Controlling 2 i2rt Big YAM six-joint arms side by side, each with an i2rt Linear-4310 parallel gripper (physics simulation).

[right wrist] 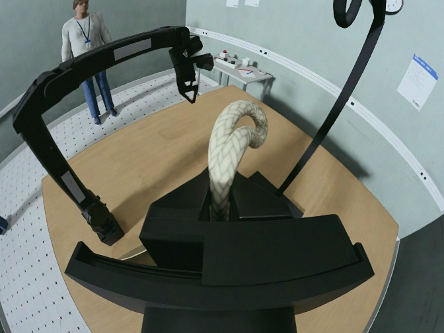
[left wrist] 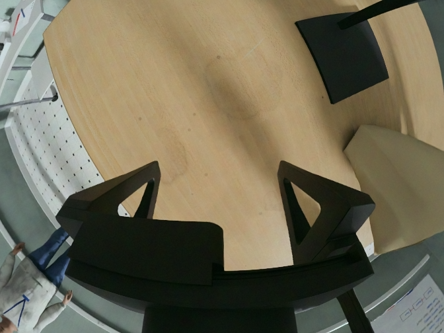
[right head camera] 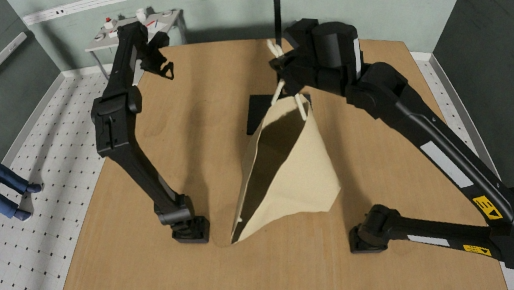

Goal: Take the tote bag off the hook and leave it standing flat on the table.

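The beige tote bag [right head camera: 305, 180] [left wrist: 405, 185] hangs below my right gripper, its open top facing the head camera; I cannot tell whether its bottom touches the table. My right gripper [right head camera: 278, 64] [right wrist: 219, 167] is shut on the bag's white rope handles [right head camera: 302, 107] [right wrist: 225, 157], with a rope loop sticking up past the fingertips. The black hook [right wrist: 341, 21] at the top of its post [right wrist: 325, 126] is apart from that loop. My left gripper [right head camera: 168, 70] [left wrist: 218, 167] [right wrist: 191, 96] is open and empty, above the table's left part, away from the bag.
The hook stand's black base [right head camera: 256, 112] [left wrist: 345, 62] sits on the wooden table [right head camera: 170, 110] [left wrist: 175, 90] [right wrist: 165, 132] behind the bag. A small side table [right head camera: 102, 45] [right wrist: 257, 77] stands past the far left corner. A person [left wrist: 27, 280] [right wrist: 86, 37] stands beyond the left side.
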